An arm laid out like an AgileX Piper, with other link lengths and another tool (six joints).
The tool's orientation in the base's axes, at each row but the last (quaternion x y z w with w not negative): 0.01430, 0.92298, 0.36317, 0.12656; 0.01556, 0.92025, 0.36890, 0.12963; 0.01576, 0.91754, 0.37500, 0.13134; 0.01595, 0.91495, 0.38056, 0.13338; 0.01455, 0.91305, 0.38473, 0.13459; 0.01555, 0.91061, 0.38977, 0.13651; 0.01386, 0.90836, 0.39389, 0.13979
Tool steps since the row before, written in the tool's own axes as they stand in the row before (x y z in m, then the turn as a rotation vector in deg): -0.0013, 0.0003, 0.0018, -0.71, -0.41, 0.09; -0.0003, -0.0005, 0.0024, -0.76, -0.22, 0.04; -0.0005, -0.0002, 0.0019, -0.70, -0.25, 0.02; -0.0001, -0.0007, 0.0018, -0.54, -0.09, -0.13; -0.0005, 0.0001, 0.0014, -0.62, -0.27, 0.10; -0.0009, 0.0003, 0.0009, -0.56, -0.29, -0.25; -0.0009, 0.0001, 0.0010, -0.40, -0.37, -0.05
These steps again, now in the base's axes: 0.0017, 0.0013, -0.0008, 0.74, -0.33, -0.18; 0.0009, 0.0012, -0.0019, 0.76, -0.23, -0.01; 0.0010, 0.0011, -0.0013, 0.70, -0.26, -0.03; 0.0006, 0.0007, -0.0017, 0.49, -0.22, 0.15; 0.0008, 0.0010, -0.0007, 0.64, -0.20, -0.11; 0.0011, 0.0007, -0.0002, 0.50, -0.45, 0.09; 0.0011, 0.0007, -0.0004, 0.40, -0.34, -0.14
